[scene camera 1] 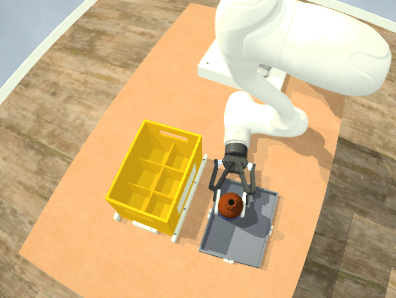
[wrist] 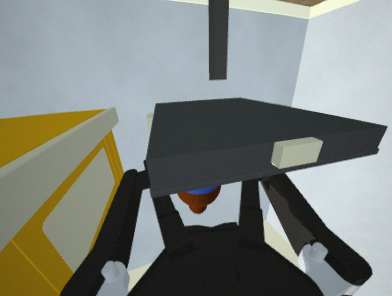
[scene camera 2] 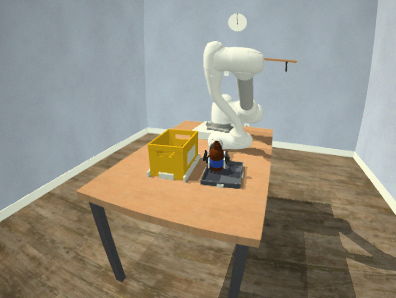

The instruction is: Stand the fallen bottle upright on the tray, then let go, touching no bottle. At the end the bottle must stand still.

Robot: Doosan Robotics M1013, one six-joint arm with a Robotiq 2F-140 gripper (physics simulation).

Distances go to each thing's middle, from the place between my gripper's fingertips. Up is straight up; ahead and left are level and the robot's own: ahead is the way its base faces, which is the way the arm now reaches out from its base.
Right now the brown bottle (wrist: 198,200) is 5 cm above my hand, 1 cm to the right of it and 1 cm behind it.
